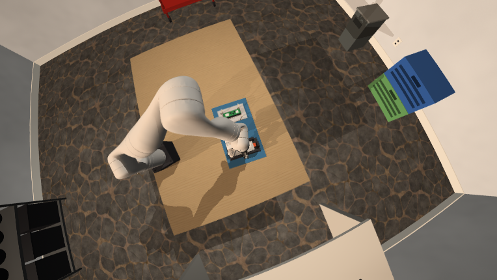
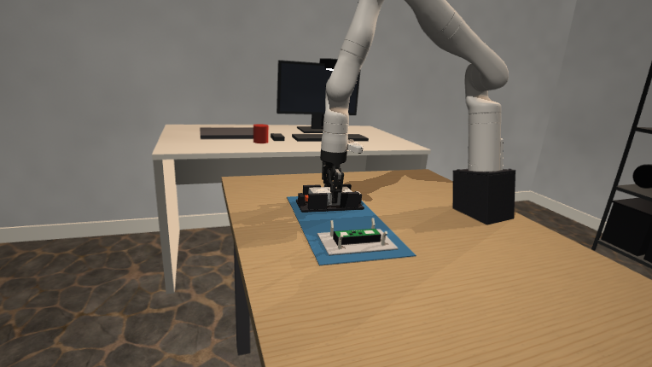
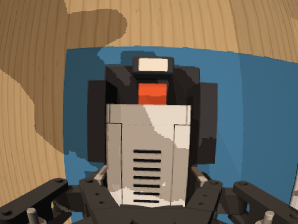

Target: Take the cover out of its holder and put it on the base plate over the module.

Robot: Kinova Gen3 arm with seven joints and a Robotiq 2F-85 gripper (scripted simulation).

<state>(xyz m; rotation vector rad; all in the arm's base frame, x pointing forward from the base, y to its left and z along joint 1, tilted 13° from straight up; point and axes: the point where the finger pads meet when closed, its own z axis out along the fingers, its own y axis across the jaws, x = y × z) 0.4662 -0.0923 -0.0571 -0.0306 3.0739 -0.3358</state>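
The cover is right at my hand.
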